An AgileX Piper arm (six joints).
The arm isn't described. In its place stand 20 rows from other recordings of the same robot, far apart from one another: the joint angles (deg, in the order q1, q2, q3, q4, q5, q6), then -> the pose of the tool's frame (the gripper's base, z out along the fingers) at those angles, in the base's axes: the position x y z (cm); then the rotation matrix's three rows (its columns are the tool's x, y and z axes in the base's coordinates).
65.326, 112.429, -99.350, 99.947, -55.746, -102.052 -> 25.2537, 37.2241, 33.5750; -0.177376, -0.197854, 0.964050; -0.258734, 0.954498, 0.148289; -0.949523, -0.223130, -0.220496
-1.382, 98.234, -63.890, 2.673, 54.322, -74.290 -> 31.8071, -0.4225, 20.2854; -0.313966, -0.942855, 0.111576; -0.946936, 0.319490, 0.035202; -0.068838, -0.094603, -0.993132
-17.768, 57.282, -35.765, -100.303, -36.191, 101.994 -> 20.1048, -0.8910, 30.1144; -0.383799, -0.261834, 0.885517; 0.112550, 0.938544, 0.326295; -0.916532, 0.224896, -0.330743
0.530, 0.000, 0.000, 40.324, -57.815, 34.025 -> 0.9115, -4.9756, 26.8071; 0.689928, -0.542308, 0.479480; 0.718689, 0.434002, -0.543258; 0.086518, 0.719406, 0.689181
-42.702, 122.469, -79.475, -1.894, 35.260, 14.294 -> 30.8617, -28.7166, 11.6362; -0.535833, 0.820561, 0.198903; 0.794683, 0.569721, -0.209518; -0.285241, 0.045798, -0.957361
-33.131, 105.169, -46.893, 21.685, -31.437, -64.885 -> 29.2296, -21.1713, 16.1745; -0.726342, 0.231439, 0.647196; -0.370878, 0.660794, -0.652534; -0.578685, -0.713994, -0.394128
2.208, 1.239, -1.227, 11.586, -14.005, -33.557 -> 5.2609, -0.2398, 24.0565; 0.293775, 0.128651, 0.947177; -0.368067, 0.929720, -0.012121; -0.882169, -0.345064, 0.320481
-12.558, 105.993, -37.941, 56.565, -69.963, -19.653 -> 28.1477, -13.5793, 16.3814; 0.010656, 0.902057, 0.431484; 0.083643, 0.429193, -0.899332; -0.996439, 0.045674, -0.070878
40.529, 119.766, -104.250, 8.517, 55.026, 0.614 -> 34.4050, 30.8677, 24.2777; -0.752804, -0.614083, 0.237040; -0.517988, 0.774861, 0.362324; -0.406170, 0.149975, -0.901406
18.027, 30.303, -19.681, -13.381, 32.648, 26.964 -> 9.7595, 1.9814, 24.1090; -0.615627, -0.048797, 0.786525; 0.080900, 0.988894, 0.124674; -0.783874, 0.140382, -0.604843
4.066, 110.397, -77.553, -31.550, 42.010, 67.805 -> 40.3388, -0.3273, 19.9070; -0.605703, 0.679254, 0.414413; 0.600737, 0.731902, -0.321611; -0.521765, 0.054153, -0.851369
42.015, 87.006, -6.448, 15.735, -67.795, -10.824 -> 15.9973, 11.3364, 15.6600; -0.071644, -0.470955, 0.879243; -0.172341, 0.874095, 0.454155; -0.982428, -0.118992, -0.143789
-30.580, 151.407, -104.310, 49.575, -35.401, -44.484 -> 44.8943, -31.1906, 4.8080; -0.267480, 0.815559, 0.513145; 0.144501, 0.560479, -0.815465; -0.952667, -0.143971, -0.267766
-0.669, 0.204, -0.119, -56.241, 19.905, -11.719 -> 5.2104, -2.6368, 19.6165; -0.313031, 0.014382, 0.949634; -0.874694, 0.385200, -0.294162; -0.370030, -0.922721, -0.108000
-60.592, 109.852, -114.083, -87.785, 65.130, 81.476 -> 13.1656, -40.1591, 44.0401; -0.008145, 0.812307, -0.583174; -0.034565, -0.583073, -0.811684; -0.999369, 0.013546, 0.032827
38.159, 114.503, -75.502, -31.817, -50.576, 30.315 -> 33.3878, 30.9482, 25.9141; 0.026375, -0.892145, 0.450979; 0.198624, 0.446818, 0.872297; -0.979721, 0.066569, 0.188986
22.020, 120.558, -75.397, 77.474, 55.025, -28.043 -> 35.4712, 22.1976, 15.5615; -0.999319, 0.036907, -0.000071; 0.018596, 0.505184, 0.862811; 0.031880, 0.862222, -0.505526
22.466, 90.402, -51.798, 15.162, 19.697, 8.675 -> 28.9479, 12.8386, 21.2566; -0.844397, -0.108938, 0.524524; 0.071781, 0.947270, 0.312294; -0.530887, 0.301351, -0.792052
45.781, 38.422, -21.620, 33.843, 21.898, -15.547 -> 7.6819, 10.6045, 25.4103; -0.569755, -0.693887, 0.440341; -0.190876, 0.632895, 0.750340; -0.799340, 0.343460, -0.493042
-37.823, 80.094, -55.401, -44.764, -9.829, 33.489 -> 26.0334, -18.8254, 32.4184; -0.267510, 0.474257, 0.838760; -0.028933, 0.866139, -0.498966; -0.963121, -0.157746, -0.217979
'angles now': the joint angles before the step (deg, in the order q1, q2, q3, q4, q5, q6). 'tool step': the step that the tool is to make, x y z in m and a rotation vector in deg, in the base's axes. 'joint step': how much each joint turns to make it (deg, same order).
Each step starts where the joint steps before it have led.
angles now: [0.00 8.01 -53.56 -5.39 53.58 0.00]
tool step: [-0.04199 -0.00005 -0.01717 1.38 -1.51 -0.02]
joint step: [0.03 -8.01 -0.92 0.43 7.49 0.58]
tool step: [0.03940 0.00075 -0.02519 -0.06 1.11 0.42]
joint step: [-0.03 0.00 10.45 0.00 -9.33 0.60]
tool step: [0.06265 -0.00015 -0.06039 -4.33 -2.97 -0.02]
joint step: [0.00 0.00 20.74 -3.59 -23.85 0.15]
